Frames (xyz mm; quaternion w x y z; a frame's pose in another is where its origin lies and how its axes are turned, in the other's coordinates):
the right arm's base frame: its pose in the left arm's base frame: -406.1 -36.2 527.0 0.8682 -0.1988 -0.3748 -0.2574
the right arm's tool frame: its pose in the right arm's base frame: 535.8 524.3 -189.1 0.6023 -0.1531 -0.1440 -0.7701
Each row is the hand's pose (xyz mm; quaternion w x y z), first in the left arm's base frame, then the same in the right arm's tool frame.
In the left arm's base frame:
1: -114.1 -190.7 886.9 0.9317 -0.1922 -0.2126 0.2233
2: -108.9 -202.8 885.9 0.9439 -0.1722 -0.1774 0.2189
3: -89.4 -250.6 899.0 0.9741 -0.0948 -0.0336 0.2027
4: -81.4 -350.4 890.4 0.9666 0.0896 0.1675 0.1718
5: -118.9 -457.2 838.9 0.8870 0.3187 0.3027 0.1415
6: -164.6 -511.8 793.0 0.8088 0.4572 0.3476 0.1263
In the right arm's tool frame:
1: 548.4 83.2 -56.4 0.1325 0.2398 0.2176 0.9368
2: 548.6 90.1 -67.7 0.1228 0.2125 0.2487 0.9369
3: 553.8 130.1 -102.4 0.0770 0.1011 0.3633 0.9230
4: 585.6 171.8 -188.2 0.0079 -0.0404 0.5654 0.8238
5: 650.8 164.0 -293.8 0.0484 0.1148 -0.7562 -0.6424
6: 703.2 133.7 -353.0 0.0753 0.1269 -0.8488 -0.5078

